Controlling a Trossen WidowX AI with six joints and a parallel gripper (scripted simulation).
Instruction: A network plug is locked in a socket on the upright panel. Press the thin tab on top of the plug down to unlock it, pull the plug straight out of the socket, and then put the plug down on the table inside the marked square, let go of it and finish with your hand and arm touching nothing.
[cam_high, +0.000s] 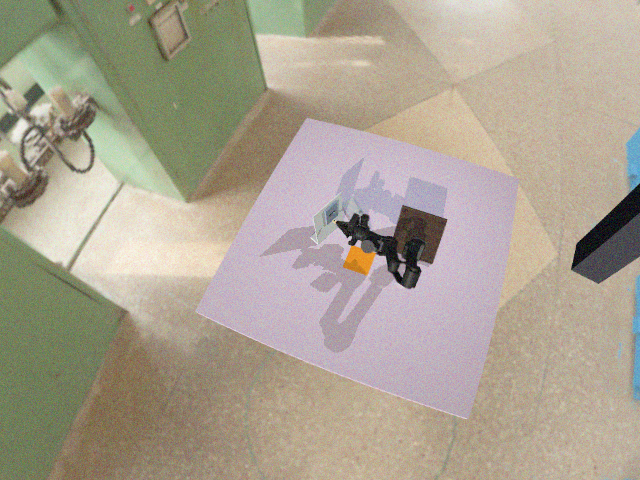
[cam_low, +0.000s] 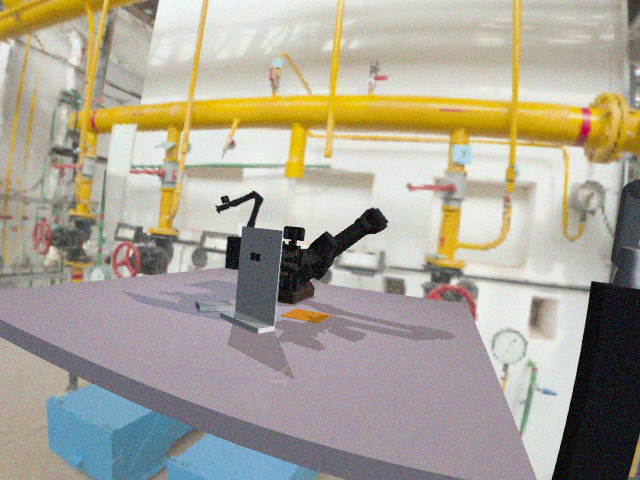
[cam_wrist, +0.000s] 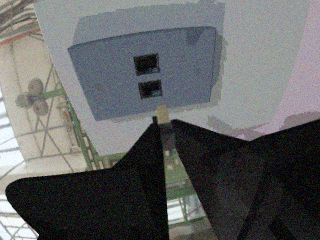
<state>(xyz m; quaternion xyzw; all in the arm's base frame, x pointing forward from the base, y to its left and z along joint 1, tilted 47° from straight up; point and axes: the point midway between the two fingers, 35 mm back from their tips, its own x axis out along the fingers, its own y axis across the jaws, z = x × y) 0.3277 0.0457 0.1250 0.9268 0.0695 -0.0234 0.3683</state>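
My gripper tip is 140 mm past the orange marked square, 40 mm to the right of it and 170 mm above it. The rest, counted from my gripper tip: network plug: right at my gripper tip; grey flat piece: 20 mm ahead, 190 mm to the right, 170 mm below; grey upright panel: 60 mm ahead, 30 mm to the right, 60 mm below.
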